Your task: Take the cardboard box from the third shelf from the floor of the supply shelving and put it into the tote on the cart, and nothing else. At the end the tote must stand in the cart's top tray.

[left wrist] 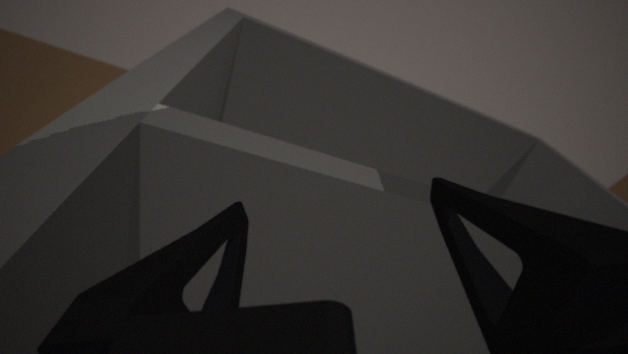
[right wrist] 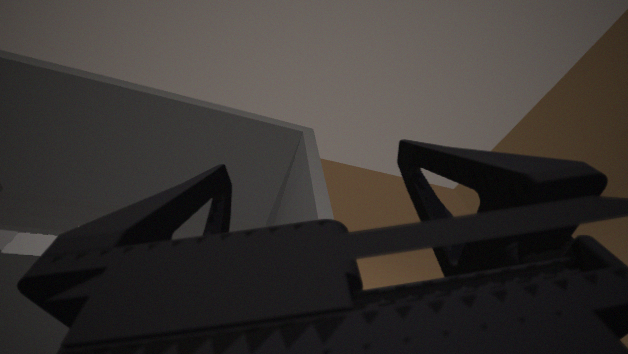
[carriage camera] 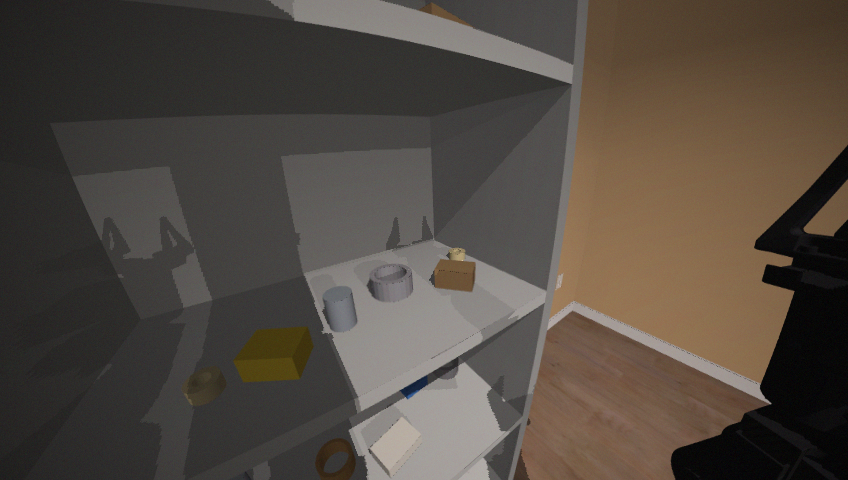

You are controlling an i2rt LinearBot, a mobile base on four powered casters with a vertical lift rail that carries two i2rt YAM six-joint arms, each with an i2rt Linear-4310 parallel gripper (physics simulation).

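Frame: origin at the left arm's base, x ahead, y left, z up, level; metres.
Where they show: left gripper, fingertip midpoint: [left wrist: 335, 200]; right gripper, fingertip midpoint: [right wrist: 313, 162].
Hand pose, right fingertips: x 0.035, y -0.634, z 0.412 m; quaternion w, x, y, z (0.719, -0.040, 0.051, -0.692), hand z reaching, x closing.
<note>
After its pixels a point has its place.
A brown cardboard box [carriage camera: 454, 274] {x 0.435, y -0.422, z 0.134 m} stands at the right end of the lit grey shelf [carriage camera: 414, 322] {x 0.330, y -0.321, z 0.093 m} in the carriage view. The corner of a second brown box [carriage camera: 441, 11] {x 0.432, y -0.405, z 0.644 m} shows on the shelf above. My right arm [carriage camera: 802, 334] {x 0.026, y -0.606, z 0.275 m} is a dark shape at the right edge, away from the shelving. My right gripper [right wrist: 313, 162] {x 0.035, y -0.634, z 0.412 m} is open and empty and points up at the ceiling beside the shelving's top. My left gripper [left wrist: 335, 200] {x 0.021, y -0.016, z 0.443 m} is open and empty and points up at the shelving's upper part. The tote and the cart are out of view.
On the same shelf stand a grey cylinder [carriage camera: 339, 308] {x 0.320, y -0.186, z 0.146 m}, a grey ring [carriage camera: 391, 281] {x 0.415, y -0.277, z 0.141 m}, a small cream roll [carriage camera: 455, 253] {x 0.593, y -0.459, z 0.118 m} behind the box, a yellow box [carriage camera: 274, 353] {x 0.226, y -0.106, z 0.138 m} and a tape roll [carriage camera: 203, 386] {x 0.189, y -0.011, z 0.118 m}. The shelf below holds a white box [carriage camera: 394, 445] {x 0.335, y -0.240, z -0.325 m}, a brown ring [carriage camera: 334, 458] and a blue item [carriage camera: 414, 388] {x 0.517, y -0.304, z -0.336 m}.
</note>
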